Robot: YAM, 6 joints.
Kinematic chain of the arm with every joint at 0, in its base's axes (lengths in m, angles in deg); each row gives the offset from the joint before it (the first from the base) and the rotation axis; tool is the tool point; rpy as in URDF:
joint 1: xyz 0 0 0.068 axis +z
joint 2: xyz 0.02 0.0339 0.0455 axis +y
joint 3: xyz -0.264 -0.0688 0 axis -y
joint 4: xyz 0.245 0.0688 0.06 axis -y
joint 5: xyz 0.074 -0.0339 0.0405 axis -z
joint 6: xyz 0.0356 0 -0.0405 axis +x
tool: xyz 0 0 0 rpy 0 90 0
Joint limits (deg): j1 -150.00..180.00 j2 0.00..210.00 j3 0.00..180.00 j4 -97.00..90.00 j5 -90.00..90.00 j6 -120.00..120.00
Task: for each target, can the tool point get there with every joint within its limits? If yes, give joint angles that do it. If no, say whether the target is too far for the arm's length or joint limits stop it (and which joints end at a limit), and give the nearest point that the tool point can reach.
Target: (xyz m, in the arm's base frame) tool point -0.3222 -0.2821 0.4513
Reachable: yes | joints 37.95 18.66 147.45 -40.43 43.03 -42.07
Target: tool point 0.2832 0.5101 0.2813
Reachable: yes | joints 58.98 152.66 133.91 60.29 -34.53 -4.56
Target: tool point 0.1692 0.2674 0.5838
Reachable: yes | joints 52.42 95.49 112.59 38.58 -54.60 86.05
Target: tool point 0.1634 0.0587 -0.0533
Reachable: yes | joints 9.55 144.59 40.37 -28.44 -59.87 75.94
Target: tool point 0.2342 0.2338 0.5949
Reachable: yes | joints 39.64 100.86 123.35 29.86 -59.35 74.50
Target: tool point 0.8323 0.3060 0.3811
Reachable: no: too far | nearest point 0.5800 0.2133 0.2981 | short by 0.281 m
